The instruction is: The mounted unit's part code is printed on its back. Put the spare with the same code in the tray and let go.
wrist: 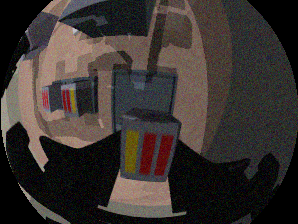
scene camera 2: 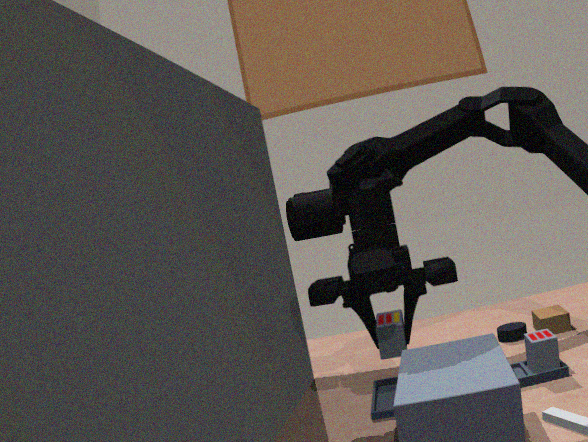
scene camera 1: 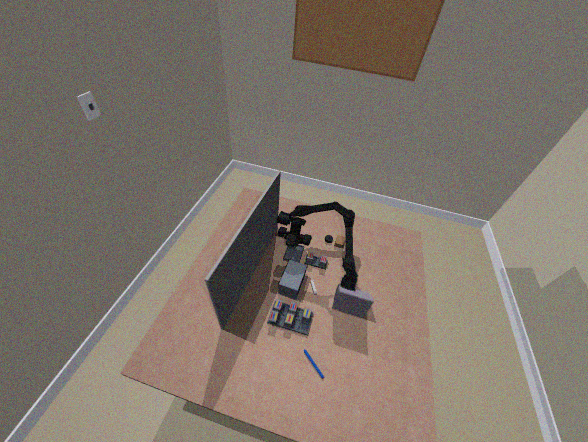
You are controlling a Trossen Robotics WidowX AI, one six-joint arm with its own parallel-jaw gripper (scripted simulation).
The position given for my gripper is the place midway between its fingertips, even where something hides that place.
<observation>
My gripper [scene camera 2: 393, 346] holds a grey spare. I also see a tray [scene camera 2: 384, 390], a unit [scene camera 2: 463, 383] and a dark panel [scene camera 2: 153, 286].
My gripper also shows in the wrist view [wrist: 147, 133]. The tray shows as well in the wrist view [wrist: 131, 88]. The unit also shows in scene camera 1 [scene camera 1: 292, 279].
</observation>
